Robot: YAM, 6 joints.
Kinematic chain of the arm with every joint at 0, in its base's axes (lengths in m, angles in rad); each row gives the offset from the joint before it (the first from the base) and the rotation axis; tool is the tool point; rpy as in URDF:
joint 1: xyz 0 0 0.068 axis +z
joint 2: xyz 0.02 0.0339 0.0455 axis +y
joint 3: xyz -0.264 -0.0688 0 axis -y
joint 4: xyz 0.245 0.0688 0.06 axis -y
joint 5: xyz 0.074 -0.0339 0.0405 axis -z
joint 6: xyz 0.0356 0 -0.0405 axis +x
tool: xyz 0 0 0 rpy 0 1.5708 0
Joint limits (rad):
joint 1: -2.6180..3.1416
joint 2: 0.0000..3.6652
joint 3: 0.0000..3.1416
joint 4: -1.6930..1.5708
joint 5: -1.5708..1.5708
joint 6: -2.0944..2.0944
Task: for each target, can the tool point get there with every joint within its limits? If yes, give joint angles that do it. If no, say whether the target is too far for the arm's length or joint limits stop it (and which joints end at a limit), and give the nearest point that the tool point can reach.
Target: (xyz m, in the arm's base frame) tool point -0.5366 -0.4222 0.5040
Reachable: no: too far | nearest point -0.4395 -0.3458 0.4312 | short by 0.143 m
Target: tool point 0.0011 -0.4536 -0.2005
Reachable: yes | joints -1.5248 3.2830 1.7721 1.1579 0.5884 -1.0941
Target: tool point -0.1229 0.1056 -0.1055
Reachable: yes | joints 2.6445 2.8343 0.4861 0.9677 1.2956 -1.5296
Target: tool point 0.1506 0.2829 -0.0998
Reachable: yes | joints 1.1569 2.9728 1.7052 -1.4448 0.7441 -0.4052
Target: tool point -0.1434 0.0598 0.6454
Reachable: yes | joints -0.5396 0.7549 1.9577 0.5022 0.6793 -0.7422
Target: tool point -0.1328 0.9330 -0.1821
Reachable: no: too far | nearest point -0.0868 0.6098 -0.0775 | short by 0.343 m
